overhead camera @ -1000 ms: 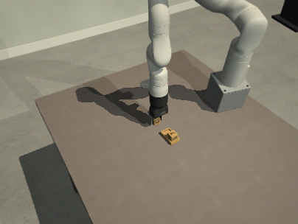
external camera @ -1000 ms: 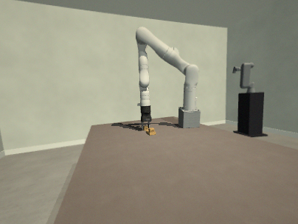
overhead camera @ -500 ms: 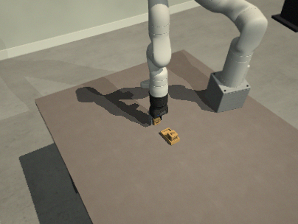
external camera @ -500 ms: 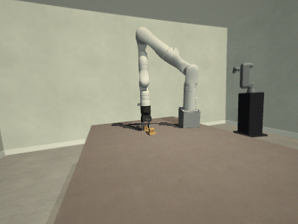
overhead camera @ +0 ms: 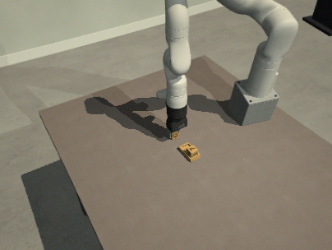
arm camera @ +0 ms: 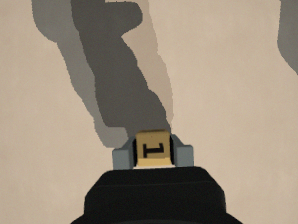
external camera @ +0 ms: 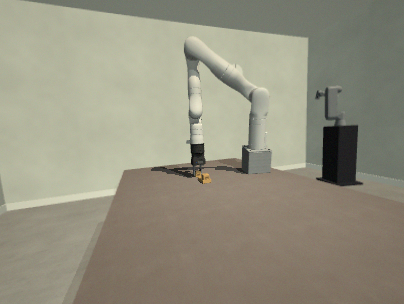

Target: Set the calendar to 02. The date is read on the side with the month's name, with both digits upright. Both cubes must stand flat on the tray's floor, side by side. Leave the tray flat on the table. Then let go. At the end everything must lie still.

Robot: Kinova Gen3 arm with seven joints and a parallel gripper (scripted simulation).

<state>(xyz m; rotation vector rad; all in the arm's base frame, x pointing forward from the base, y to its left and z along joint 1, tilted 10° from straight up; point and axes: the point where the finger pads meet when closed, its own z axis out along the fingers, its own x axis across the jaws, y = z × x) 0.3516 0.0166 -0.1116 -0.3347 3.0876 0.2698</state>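
Right now the orange cube is 1 cm below my hand. From my hand the other things lie so: tray (11 cm to the left, 3 cm behind, 2 cm below).
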